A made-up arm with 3 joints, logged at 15 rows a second.
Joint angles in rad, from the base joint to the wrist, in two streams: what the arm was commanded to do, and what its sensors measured. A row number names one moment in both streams.
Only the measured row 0 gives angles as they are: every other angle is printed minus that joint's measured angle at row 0.
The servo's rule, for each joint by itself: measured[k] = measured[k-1] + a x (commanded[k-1-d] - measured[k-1]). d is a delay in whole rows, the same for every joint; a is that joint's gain. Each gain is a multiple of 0.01, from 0.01 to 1. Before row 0 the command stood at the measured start. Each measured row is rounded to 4 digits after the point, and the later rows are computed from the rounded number. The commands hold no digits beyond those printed.
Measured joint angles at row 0:
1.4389 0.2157 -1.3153
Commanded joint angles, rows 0 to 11:
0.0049 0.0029 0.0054
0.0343 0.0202 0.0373
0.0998 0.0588 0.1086
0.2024 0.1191 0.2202
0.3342 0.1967 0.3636
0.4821 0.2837 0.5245
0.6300 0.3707 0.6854
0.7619 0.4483 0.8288
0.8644 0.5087 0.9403
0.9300 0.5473 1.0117
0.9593 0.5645 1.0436
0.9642 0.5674 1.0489
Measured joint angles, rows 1 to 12:
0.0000 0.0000 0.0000
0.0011 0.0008 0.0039
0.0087 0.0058 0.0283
0.0297 0.0196 0.0869
0.0694 0.0455 0.1842
0.1303 0.0848 0.3152
0.2112 0.1365 0.4680
0.3075 0.1974 0.6267
0.4120 0.2626 0.7742
0.5161 0.3266 0.8955
0.6113 0.3840 0.9803
0.6913 0.4309 1.0265
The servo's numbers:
d 1
a 0.23 0.26 0.73

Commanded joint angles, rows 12 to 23:
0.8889 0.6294 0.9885
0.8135 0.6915 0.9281
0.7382 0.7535 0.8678
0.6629 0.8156 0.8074
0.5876 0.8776 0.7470
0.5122 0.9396 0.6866
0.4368 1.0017 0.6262
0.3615 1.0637 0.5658
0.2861 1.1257 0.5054
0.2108 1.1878 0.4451
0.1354 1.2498 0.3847
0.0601 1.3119 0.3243
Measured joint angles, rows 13 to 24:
0.7541 0.4664 1.0429
0.7851 0.5088 1.0032
0.7916 0.5563 0.9484
0.7793 0.6076 0.8896
0.7525 0.6617 0.8296
0.7146 0.7178 0.7693
0.6680 0.7755 0.7089
0.6148 0.8343 0.6485
0.5565 0.8939 0.5881
0.4943 0.9542 0.5277
0.4291 1.0149 0.4674
0.3615 1.0760 0.4070

